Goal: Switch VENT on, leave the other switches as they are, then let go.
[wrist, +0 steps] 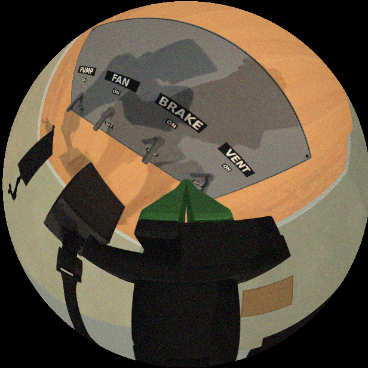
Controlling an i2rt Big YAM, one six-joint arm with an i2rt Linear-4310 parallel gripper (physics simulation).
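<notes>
The grey switch panel (220, 95) carries four labelled toggle switches. The VENT switch (205, 183) is at the lower right, below its VENT label (236, 159); its lever leans to the OFF side, toward the panel's near edge, and its lower end is partly hidden. The BRAKE switch (152, 151), FAN switch (103, 119) and PUMP switch (75, 103) also lean to the OFF side. My gripper (185, 184) is shut, with its green fingertips together and nothing between them. The fingertips show just left of the VENT lever; whether they touch it cannot be told.
The panel rests on a wooden table (300, 90). Shadows of the arm fall across the panel and table. A dark box-like part (87, 202) on a black stand is at the left, with a smaller dark piece (37, 156) farther left. A brown rectangle (267, 296) shows at the lower right.
</notes>
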